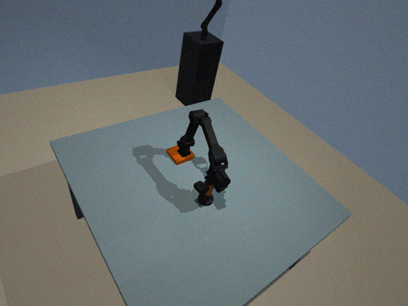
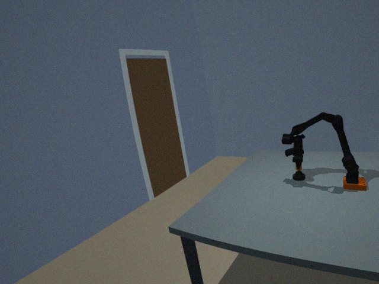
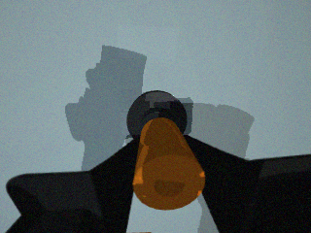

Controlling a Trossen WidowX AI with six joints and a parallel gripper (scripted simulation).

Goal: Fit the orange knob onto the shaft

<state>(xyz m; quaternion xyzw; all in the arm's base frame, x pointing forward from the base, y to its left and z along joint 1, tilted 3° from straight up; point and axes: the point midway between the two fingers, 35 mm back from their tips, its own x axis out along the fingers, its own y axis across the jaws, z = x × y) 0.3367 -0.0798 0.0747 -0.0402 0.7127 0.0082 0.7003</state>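
Right now the orange knob is 20 mm above my gripper tip. Also, from my gripper tip: dark round pedestal 40 mm below.
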